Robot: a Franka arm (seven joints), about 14 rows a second.
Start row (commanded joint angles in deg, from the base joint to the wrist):
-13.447, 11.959, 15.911, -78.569, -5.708, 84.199, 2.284
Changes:
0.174, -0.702, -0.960, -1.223, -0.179, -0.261, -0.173
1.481, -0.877, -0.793, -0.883, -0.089, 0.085, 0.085
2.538, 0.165, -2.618, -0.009, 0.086, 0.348, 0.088
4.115, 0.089, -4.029, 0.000, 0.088, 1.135, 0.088
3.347, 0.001, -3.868, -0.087, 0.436, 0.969, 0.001
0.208, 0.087, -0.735, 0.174, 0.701, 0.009, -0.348
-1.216, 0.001, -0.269, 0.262, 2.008, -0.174, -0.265
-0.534, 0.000, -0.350, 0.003, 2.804, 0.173, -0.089
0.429, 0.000, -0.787, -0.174, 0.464, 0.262, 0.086
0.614, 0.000, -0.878, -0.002, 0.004, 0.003, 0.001
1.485, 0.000, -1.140, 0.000, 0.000, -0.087, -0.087
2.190, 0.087, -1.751, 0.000, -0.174, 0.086, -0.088
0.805, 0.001, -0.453, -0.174, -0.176, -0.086, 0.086
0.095, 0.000, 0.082, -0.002, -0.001, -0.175, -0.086
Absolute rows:
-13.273, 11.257, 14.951, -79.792, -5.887, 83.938, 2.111
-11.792, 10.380, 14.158, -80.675, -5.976, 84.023, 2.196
-9.254, 10.545, 11.540, -80.684, -5.890, 84.371, 2.284
-5.139, 10.634, 7.511, -80.684, -5.802, 85.506, 2.372
-1.792, 10.635, 3.643, -80.771, -5.366, 86.475, 2.373
-1.584, 10.722, 2.908, -80.597, -4.665, 86.484, 2.025
-2.800, 10.723, 2.639, -80.335, -2.657, 86.310, 1.760
-3.334, 10.723, 2.289, -80.332, 0.147, 86.483, 1.671
-2.905, 10.723, 1.502, -80.506, 0.611, 86.745, 1.757
-2.291, 10.723, 0.624, -80.508, 0.615, 86.748, 1.758
-0.806, 10.723, -0.516, -80.508, 0.615, 86.661, 1.671
1.384, 10.810, -2.267, -80.508, 0.441, 86.747, 1.583
2.189, 10.811, -2.720, -80.682, 0.265, 86.661, 1.669
2.284, 10.811, -2.638, -80.684, 0.264, 86.486, 1.583

